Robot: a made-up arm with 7 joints. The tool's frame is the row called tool.
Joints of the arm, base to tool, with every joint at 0 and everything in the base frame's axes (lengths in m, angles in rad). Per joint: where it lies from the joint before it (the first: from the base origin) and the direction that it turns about. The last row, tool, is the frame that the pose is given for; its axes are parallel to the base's.
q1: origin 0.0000 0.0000 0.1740 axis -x
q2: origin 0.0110 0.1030 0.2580 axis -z
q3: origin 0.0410 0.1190 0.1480 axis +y
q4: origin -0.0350 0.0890 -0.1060 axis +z
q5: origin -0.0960 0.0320 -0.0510 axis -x
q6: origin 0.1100 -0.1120 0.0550 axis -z
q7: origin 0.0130 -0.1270 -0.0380 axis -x
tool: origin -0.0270 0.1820 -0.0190
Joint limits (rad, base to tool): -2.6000..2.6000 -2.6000..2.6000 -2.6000..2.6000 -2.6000..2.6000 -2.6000..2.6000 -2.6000..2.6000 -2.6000..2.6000
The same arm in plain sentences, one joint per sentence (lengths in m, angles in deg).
The arm has seven revolute joints in a row. What follows holds with every joint at zero, and every direction is one of the base frame's. Joint 1 is mounted 0.174 m along +z from the base frame's origin and rotates about -x, from -148.97 to 148.97 deg. Joint 2 is mounted 0.011 m along +x and 0.103 m along +y and 0.258 m along +z from joint 1 and rotates about -z, from -148.97 to 148.97 deg. Joint 3 is mounted 0.041 m along +x and 0.119 m along +y and 0.148 m along +z from joint 2 and rotates about +y, from -148.97 to 148.97 deg. Joint 4 is mounted 0.035 m along -x and 0.089 m along +y and 0.106 m along -z from joint 3 and rotates about +z, from -148.97 to 148.97 deg. Joint 5 is mounted 0.096 m along -x and 0.032 m along +y and 0.051 m along -z from joint 4 and rotates about -x, from -148.97 to 148.97 deg. Joint 6 is mounted 0.11 m along +x and 0.112 m along -y and 0.055 m along +z from joint 5 and rotates about -z, from -148.97 to 148.97 deg. Joint 7 is mounted 0.013 m along +x and 0.127 m along -y and 0.038 m along -z from joint 6 and rotates about -x, from -148.97 to 148.97 deg. The tool frame, which is the frame that the pose is given for, is mounted 0.027 m along -x and 0.182 m along +y and 0.019 m along -z from joint 7; its axes are parallel to the base frame's.
